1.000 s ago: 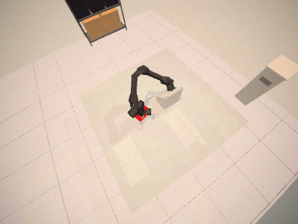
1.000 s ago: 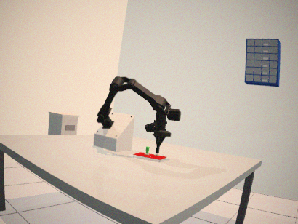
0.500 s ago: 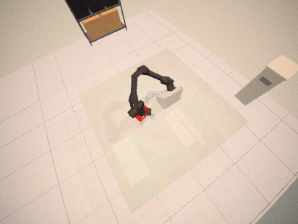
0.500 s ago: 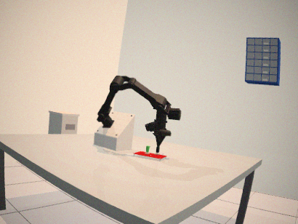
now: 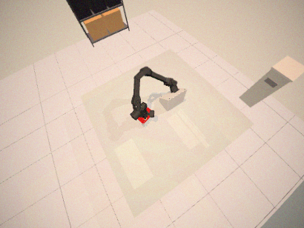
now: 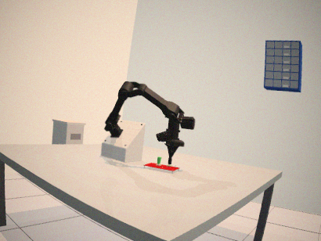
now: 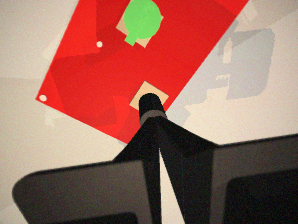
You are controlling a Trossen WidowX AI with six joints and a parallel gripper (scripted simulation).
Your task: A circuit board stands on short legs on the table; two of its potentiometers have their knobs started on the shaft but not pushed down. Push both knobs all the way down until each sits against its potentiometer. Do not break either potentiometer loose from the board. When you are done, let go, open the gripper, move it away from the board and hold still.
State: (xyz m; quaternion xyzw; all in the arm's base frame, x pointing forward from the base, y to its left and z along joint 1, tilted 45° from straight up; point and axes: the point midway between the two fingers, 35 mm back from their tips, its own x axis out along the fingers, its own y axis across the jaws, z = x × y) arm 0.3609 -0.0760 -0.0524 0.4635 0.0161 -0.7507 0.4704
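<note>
Right now the black knob is 20 mm below my gripper tip. From my gripper tip the other things lie so: green knob: 40 mm to the right, 40 mm behind, 10 mm below.
</note>
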